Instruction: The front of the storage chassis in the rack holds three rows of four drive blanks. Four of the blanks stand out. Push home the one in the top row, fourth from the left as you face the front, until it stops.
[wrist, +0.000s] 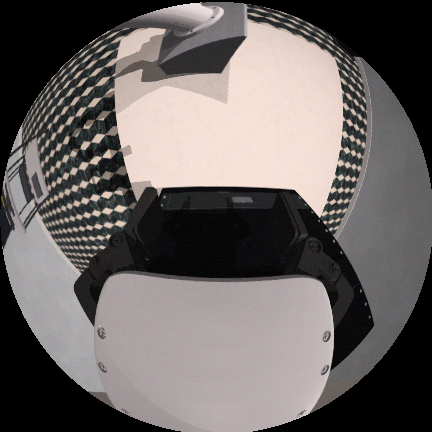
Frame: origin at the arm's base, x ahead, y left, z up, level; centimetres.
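Seen in the pictures: gripper, between the fingertips: (216, 202).
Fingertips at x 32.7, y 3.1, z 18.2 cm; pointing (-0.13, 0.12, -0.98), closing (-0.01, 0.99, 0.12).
Note:
A point is followed by its place in that frame.
My gripper (216, 202) {y 3.1, x 32.7, z 18.2 cm} is open, with its two black fingers wide apart and nothing between them. The dark rack (356, 305) {y 33.8, x 50.2, z 31.1 cm} shows behind and below the gripper, with a row of small pale dots along its side on the right. A dark unit with a straight front edge and a small grey label lies across the view at the fingers; it looks like part of the rack or chassis. The drive blanks cannot be told apart in the darkness. The top-row fourth blank and the standing-out blanks cannot be made out. The pale gripper housing (215, 340) hides much of the lower view.
A grey block (200, 55) {y 1.5, x 11.1, z -4.3 cm} with a white rounded arm part (175, 17) stands at the top. A pale surface (270, 125) {y 24.4, x 27.4, z -18.9 cm} lies beyond the fingers, with a dark and light patterned floor (75, 175) around it. A grey wall (400, 175) is at the right. A pale framed object (36, 170) shows at the far left.

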